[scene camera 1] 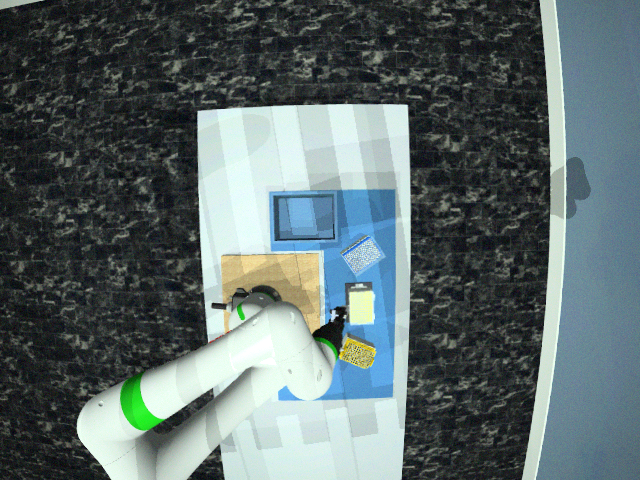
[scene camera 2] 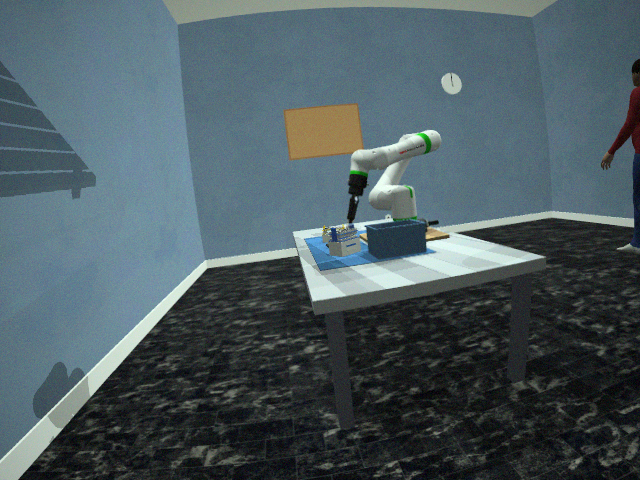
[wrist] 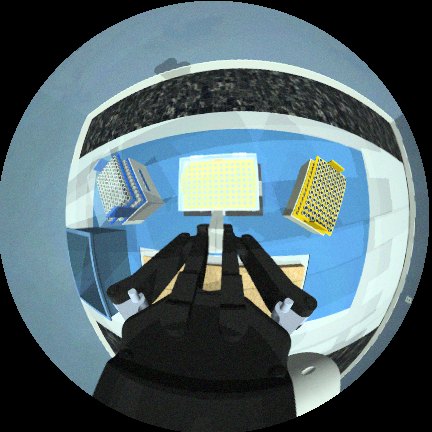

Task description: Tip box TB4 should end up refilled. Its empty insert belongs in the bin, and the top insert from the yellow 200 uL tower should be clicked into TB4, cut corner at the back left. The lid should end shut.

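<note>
Tip box TB4 (scene camera 1: 361, 306) (wrist: 219, 184) stands between the two towers. A yellow insert shows through its clear lid, which looks shut; the cut corner and latch cannot be made out. The yellow tower (scene camera 1: 357, 353) (wrist: 322, 195) stands to its right in the wrist view, with a yellow insert on top. The dark blue bin (scene camera 2: 397, 241) (wrist: 111, 252) is open-topped; no insert can be made out in it. My gripper (scene camera 1: 338, 313) (scene camera 2: 351, 222) (wrist: 217, 218) is shut and holds nothing. It points down beside TB4's near long side; a pale narrow strip shows at its fingertips. Contact with the box cannot be told.
A blue-and-white tip tower (scene camera 1: 362, 254) (scene camera 2: 344, 246) (wrist: 142, 185) stands on TB4's other side, nearer the bin. All stand on a blue mat (scene camera 1: 379, 211) (wrist: 330, 280). A wooden board (scene camera 1: 242, 268) lies beside the mat, under the arm. A person (scene camera 2: 634, 124) stands far from the table.
</note>
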